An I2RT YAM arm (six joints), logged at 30 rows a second.
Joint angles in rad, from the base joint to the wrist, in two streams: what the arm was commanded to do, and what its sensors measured. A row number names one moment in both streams.
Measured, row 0:
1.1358, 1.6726, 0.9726, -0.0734, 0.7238, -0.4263
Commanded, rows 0 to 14:
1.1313, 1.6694, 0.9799, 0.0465, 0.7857, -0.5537
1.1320, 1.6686, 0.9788, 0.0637, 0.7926, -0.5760
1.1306, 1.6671, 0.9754, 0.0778, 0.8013, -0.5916
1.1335, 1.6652, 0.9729, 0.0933, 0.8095, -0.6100
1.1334, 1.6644, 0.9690, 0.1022, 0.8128, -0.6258
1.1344, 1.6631, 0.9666, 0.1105, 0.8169, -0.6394
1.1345, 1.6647, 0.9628, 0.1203, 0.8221, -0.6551
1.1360, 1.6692, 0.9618, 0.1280, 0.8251, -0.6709
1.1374, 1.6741, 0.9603, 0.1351, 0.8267, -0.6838
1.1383, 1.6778, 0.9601, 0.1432, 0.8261, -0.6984
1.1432, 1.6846, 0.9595, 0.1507, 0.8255, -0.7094
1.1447, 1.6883, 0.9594, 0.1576, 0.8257, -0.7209
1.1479, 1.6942, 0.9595, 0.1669, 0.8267, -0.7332
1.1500, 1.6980, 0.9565, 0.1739, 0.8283, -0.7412
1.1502, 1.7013, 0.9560, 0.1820, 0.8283, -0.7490
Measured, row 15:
1.1412, 1.6772, 0.9707, 0.1287, 0.8009, -0.6769
